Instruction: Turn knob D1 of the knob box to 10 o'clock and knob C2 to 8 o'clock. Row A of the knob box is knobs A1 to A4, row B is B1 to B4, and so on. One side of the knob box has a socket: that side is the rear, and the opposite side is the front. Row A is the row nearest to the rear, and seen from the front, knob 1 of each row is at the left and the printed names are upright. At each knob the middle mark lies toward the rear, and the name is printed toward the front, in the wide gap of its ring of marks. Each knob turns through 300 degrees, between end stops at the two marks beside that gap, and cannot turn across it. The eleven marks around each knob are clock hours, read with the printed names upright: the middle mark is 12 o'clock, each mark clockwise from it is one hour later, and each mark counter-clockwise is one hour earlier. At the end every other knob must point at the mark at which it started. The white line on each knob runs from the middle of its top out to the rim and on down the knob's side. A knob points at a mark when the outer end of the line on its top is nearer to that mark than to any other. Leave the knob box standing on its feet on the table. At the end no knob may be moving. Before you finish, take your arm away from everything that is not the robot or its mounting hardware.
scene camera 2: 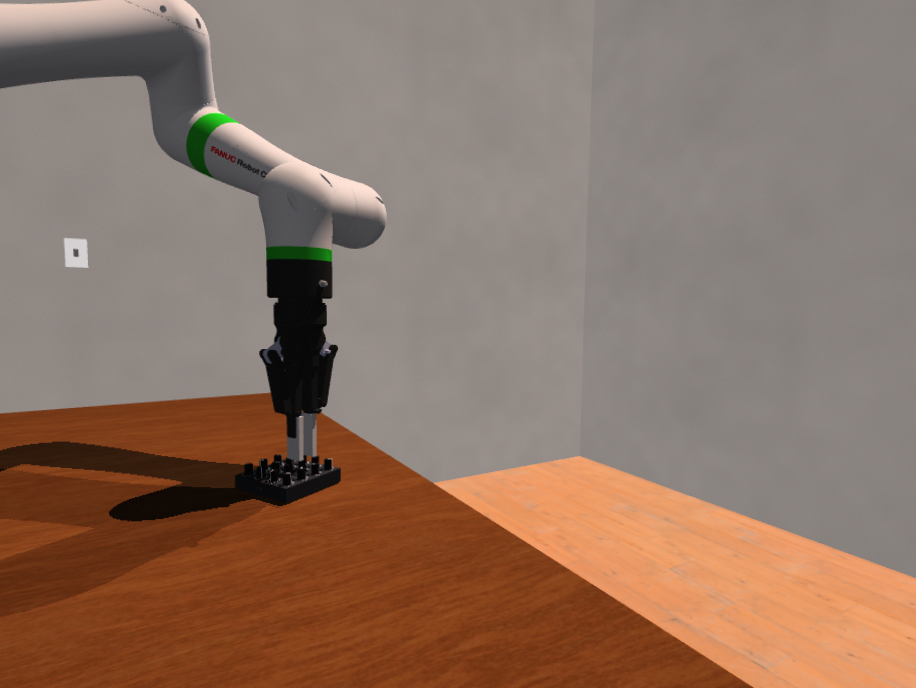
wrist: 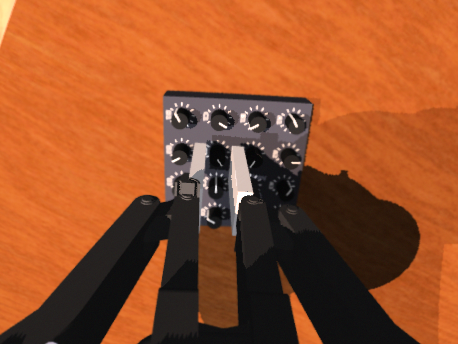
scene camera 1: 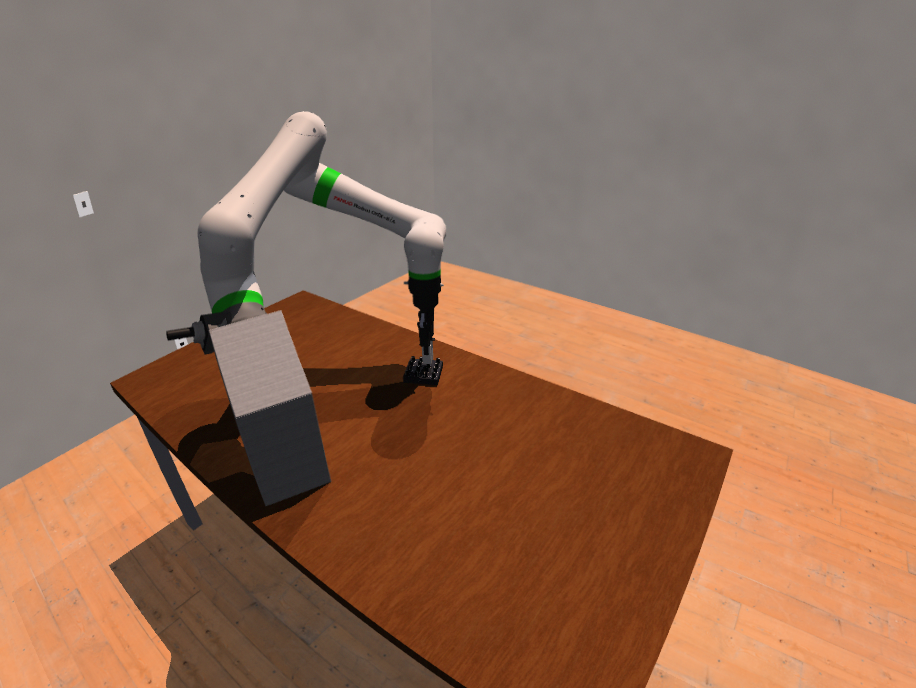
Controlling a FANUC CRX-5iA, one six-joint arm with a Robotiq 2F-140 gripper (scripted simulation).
Path:
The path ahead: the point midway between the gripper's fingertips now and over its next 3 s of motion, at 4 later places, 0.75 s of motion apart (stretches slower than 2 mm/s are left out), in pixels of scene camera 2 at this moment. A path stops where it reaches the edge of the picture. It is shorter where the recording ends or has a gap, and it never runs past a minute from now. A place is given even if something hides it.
My gripper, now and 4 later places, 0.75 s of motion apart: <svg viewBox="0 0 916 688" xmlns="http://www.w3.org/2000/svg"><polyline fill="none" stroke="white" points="302,457 302,462 302,451 301,440 302,437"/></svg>

